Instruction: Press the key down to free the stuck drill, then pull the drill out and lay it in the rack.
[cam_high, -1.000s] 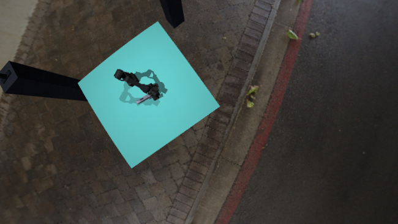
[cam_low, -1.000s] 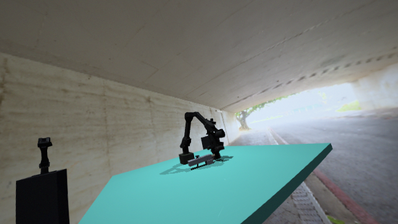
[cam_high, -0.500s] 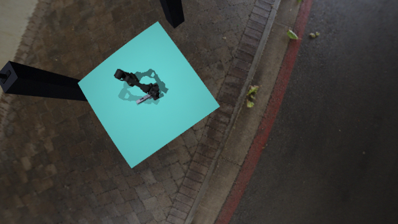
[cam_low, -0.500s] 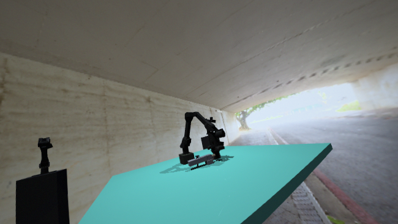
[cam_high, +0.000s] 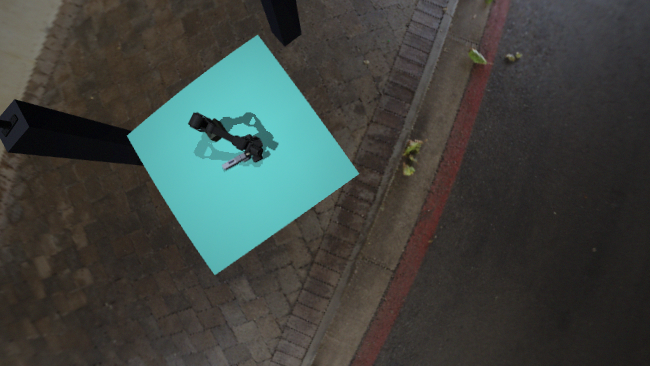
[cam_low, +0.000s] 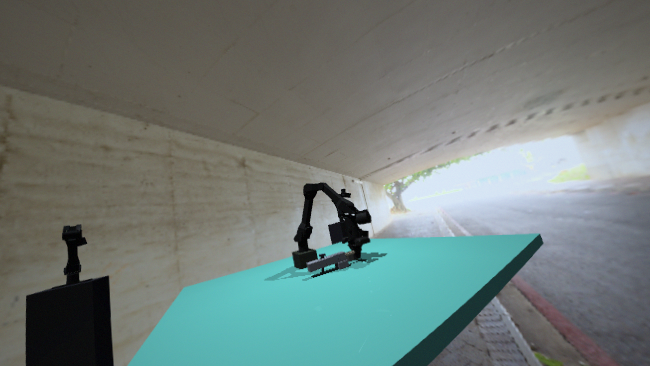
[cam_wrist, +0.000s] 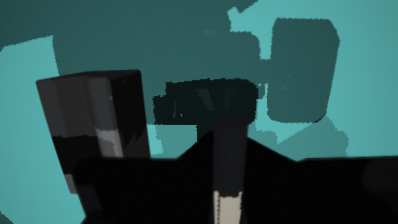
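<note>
My gripper tip is now 40 mm to the left of the drill, 30 mm below it and 10 mm past it. Also, from my gripper tip: small block: 70 mm behind, 20 mm to the left; then long grey fixture: 160 mm to the right, 30 mm behind, 20 mm above.
</note>
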